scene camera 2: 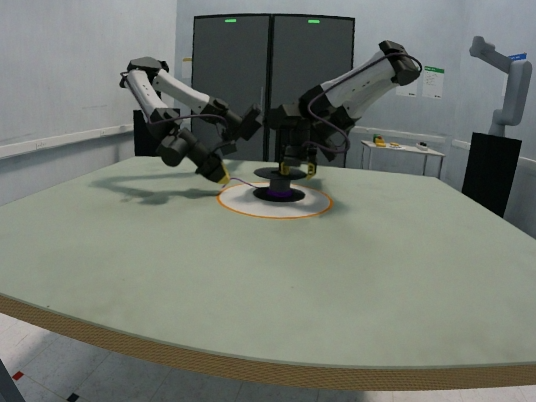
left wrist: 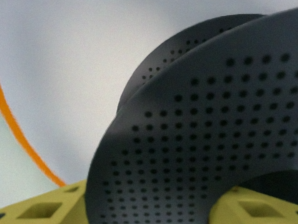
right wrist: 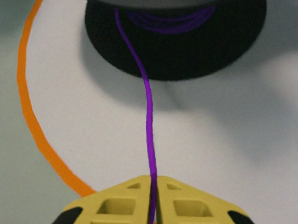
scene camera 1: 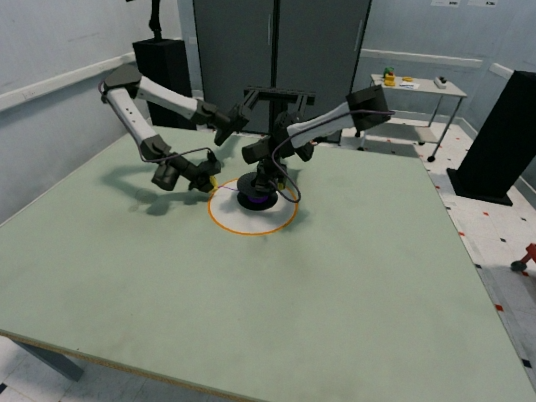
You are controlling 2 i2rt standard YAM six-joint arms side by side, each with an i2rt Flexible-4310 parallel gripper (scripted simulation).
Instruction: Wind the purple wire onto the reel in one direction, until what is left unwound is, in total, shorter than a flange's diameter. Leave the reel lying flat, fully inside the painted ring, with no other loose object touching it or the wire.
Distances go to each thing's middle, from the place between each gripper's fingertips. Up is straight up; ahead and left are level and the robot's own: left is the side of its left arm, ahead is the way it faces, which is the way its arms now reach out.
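The black reel (scene camera 2: 278, 183) sits 2 cm below my left hand and 5 cm to the right of it.
Relative to my right hand (scene camera 2: 229, 182), the black reel is 150 mm to the left, 50 mm behind and 10 mm below.
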